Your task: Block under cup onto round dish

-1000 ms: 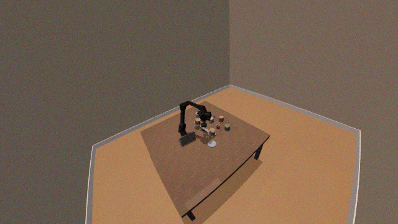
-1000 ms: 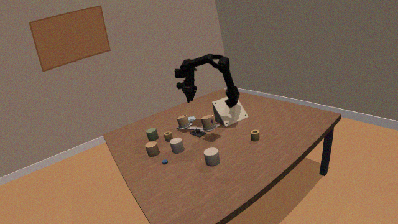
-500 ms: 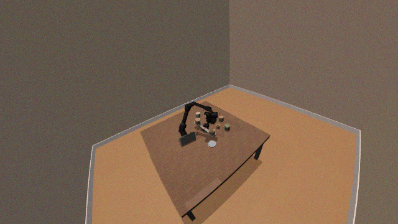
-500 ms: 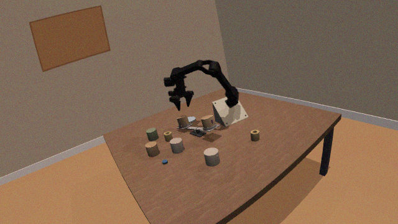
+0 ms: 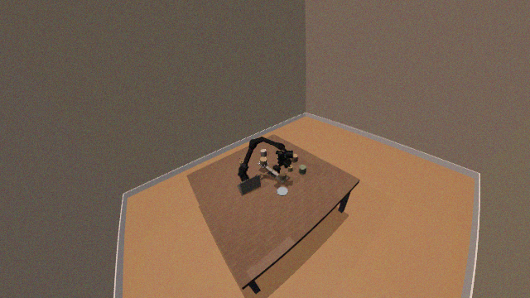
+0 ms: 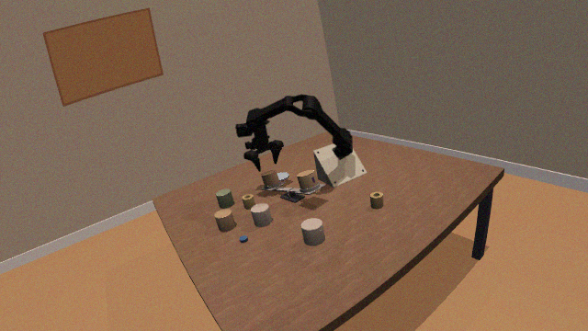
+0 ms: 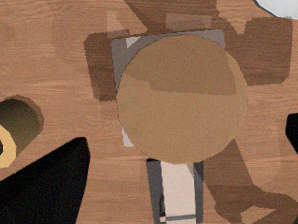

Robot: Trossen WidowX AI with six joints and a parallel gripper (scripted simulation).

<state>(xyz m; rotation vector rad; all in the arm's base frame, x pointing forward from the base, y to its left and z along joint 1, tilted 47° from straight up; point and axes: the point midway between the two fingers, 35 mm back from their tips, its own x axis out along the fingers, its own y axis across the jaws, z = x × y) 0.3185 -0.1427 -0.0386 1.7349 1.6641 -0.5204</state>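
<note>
Now: the green block 8 cm below my gripper tip. Round my gripper tip: round dish (11 cm to the right, 11 cm below, 10 cm behind); then balance (14 cm to the left, 9 cm below, 2 cm behind); then balance beam (13 cm to the left, 8 cm below, 2 cm behind).
</note>
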